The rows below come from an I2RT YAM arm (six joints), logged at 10 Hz.
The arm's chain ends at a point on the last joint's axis. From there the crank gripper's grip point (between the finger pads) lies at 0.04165 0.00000 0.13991 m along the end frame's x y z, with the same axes.
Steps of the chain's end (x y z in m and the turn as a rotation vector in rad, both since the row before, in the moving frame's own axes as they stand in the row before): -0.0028, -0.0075, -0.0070, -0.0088, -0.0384, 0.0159; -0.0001, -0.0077, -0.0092, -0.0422, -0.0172, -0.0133; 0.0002, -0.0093, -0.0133, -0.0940, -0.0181, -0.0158; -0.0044, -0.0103, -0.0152, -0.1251, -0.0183, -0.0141; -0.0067, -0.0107, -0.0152, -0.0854, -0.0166, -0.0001; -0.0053, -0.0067, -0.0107, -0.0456, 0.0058, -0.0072; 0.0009, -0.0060, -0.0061, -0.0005, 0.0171, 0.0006; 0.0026, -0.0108, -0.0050, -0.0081, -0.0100, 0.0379; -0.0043, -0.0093, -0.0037, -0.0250, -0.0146, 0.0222; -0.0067, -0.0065, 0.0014, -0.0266, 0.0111, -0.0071
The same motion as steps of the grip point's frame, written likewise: -0.0082, -0.0056, -0.0055, -0.0088, -0.0384, 0.0159; -0.0025, -0.0023, -0.0086, -0.0422, -0.0172, -0.0133; -0.0022, 0.0032, -0.0132, -0.0940, -0.0181, -0.0158; -0.0068, 0.0066, -0.0155, -0.1251, -0.0183, -0.0141; -0.0090, 0.0013, -0.0150, -0.0854, -0.0166, -0.0001; -0.0045, -0.0006, -0.0111, -0.0456, 0.0058, -0.0072; 0.0033, -0.0059, -0.0068, -0.0005, 0.0171, 0.0006; 0.0011, -0.0081, -0.0046, -0.0081, -0.0100, 0.0379; -0.0064, -0.0049, -0.0032, -0.0250, -0.0146, 0.0222; -0.0051, -0.0031, 0.0009, -0.0266, 0.0111, -0.0071
